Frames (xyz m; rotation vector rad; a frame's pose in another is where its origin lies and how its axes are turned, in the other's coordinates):
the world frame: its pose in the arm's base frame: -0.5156 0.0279 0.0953 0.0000 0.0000 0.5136
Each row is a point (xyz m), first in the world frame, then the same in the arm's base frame.
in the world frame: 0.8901 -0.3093 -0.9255
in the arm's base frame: 0.4116 0.1958 -0.8302
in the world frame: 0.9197 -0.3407 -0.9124
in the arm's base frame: 0.4528 0.1830 -0.8171
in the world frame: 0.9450 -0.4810 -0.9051
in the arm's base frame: 0.5438 0.0733 -0.8098
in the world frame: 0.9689 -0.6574 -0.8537
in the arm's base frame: 0.6513 -0.0686 -0.7584
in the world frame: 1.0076 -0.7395 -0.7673
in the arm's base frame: 0.7253 -0.1211 -0.6720
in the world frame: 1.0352 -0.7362 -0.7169
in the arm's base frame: 0.7477 -0.1047 -0.6216
